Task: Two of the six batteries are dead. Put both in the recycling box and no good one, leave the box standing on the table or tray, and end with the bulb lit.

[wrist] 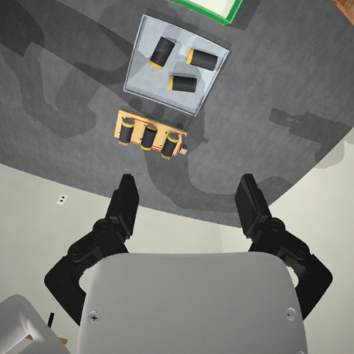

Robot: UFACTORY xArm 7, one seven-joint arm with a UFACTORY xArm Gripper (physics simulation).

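Note:
Three black batteries with yellow ends lie in the grey tray [159, 106]: one at the upper left [162, 53], one at the right [202, 59] and one lower down [183, 83]. Three more batteries, a left one [126, 132], a middle one [149, 138] and a right one [169, 145], sit side by side in the tan holder board [119, 120]. A small pale part, perhaps the bulb [183, 150], is at the board's right end; whether it is lit I cannot tell. The green-rimmed box [229, 21] is partly in view at the top. My gripper [187, 185] is open and empty, apart from the board.
The dark grey table top [260, 80] carries the tray, board and box, with arm shadows across it. Its near edge runs below the board, behind the fingers. Part of the pale arm [20, 320] shows at the lower left. A wall or floor socket [62, 199] is at the left.

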